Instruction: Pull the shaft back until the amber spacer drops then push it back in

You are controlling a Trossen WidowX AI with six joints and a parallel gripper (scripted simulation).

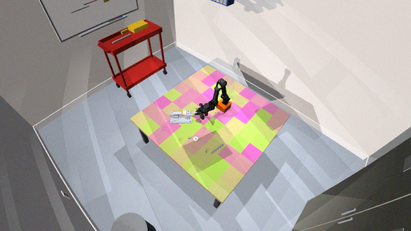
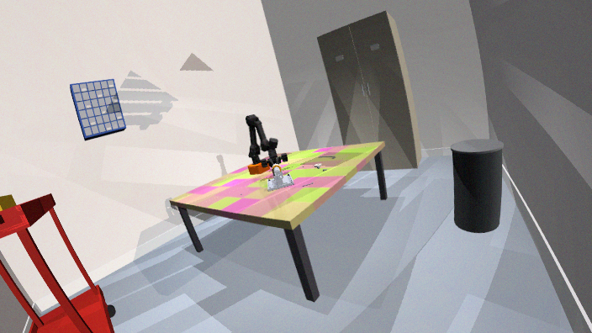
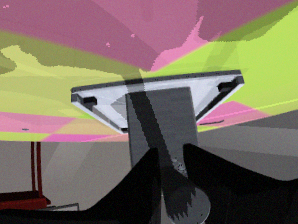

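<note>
The thin shaft is 3 cm ahead of my gripper tip, 3 cm to the right of it and 2 cm above it. Round my gripper tip: white disc (18 cm ahead, 21 cm to the left, 6 cm below).
</note>
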